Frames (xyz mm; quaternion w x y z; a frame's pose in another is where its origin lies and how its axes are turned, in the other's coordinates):
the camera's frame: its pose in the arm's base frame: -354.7 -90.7 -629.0 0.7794 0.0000 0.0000 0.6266
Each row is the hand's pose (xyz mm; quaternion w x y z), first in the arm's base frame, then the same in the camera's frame.
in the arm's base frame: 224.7 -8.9 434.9 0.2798 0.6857 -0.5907 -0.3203
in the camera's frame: 204.4 -548.3 1063.9 0.0174 0.1643 -0.8900 -0.4249
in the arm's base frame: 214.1 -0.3 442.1 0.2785 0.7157 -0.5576 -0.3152
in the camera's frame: 210.5 -536.1 1071.1 0.0196 0.2084 -0.8830 -0.4201
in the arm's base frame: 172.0 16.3 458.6 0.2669 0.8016 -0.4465 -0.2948
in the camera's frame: 217.6 -491.4 1087.6 0.0233 0.3450 -0.8502 -0.3970
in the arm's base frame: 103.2 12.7 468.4 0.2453 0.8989 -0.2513 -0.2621
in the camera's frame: 199.4 -425.0 1097.4 0.0270 0.5431 -0.7591 -0.3580
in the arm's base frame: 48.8 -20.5 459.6 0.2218 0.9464 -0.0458 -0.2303
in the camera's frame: 155.2 -379.0 1088.6 0.0286 0.7089 -0.6287 -0.3185
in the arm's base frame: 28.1 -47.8 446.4 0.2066 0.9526 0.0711 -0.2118
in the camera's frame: 124.1 -364.6 1075.4 0.0283 0.7870 -0.5414 -0.2945
